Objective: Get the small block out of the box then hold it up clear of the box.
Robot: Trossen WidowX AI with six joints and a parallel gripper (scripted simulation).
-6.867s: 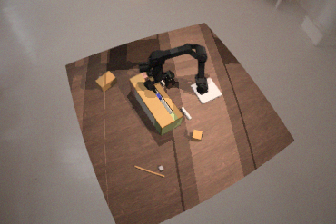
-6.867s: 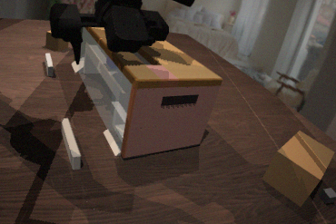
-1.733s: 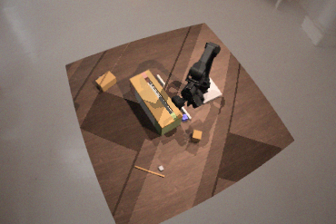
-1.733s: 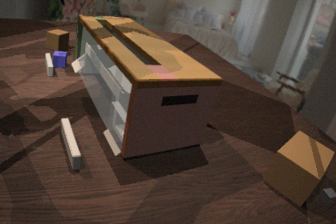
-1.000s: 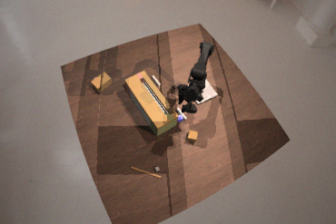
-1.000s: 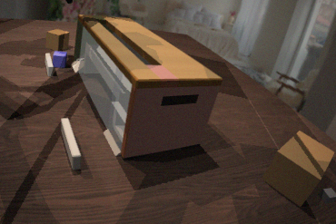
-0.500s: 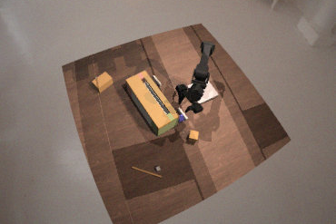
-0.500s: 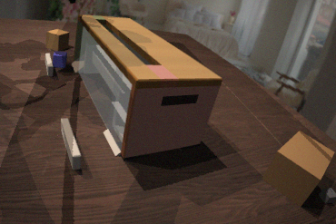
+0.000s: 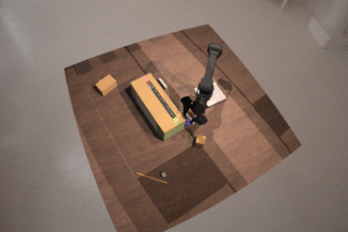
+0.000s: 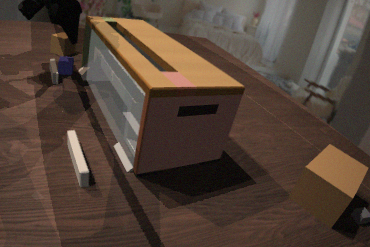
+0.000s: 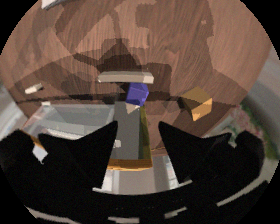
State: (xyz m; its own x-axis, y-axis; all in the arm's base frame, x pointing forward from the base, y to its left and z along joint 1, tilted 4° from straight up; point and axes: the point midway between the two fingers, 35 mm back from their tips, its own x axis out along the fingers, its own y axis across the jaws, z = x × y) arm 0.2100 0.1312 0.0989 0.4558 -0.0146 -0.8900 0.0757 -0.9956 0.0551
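The blue block lies 1 cm behind my gripper tip and 6 cm below it. From my gripper tip the other things lie so: orange cube 1 cm behind, 14 cm to the left, 5 cm below; then thin stick 33 cm ahead, 20 cm to the left, 7 cm below; then orange box 33 cm ahead, 47 cm to the right, 5 cm below.
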